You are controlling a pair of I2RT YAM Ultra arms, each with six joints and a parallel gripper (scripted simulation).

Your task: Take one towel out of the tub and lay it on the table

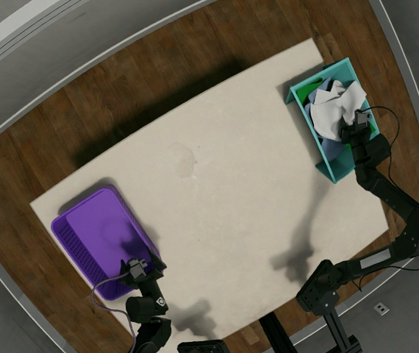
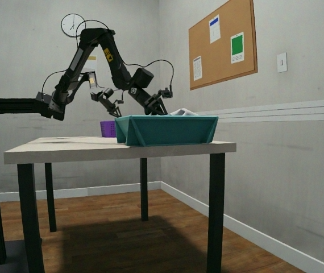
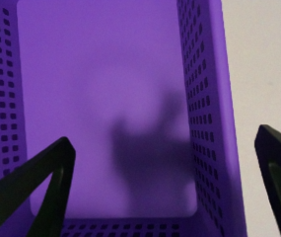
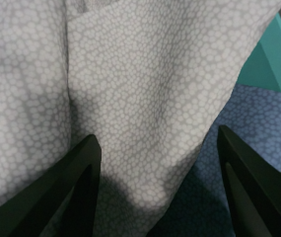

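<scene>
Right now my right hand is 50 mm above the teal tub, 40 mm to the right of it and 10 mm short of it. From my right hand the other things lie so: purple basket 930 mm to the left, 50 mm below, 50 mm ahead.
Now: left hand 5 cm short of the purple basket, 8 cm to the right of it and 10 cm above it. The rest, counted from my left hand: teal tub: 1 cm ahead, 81 cm to the right, 10 cm below.
</scene>
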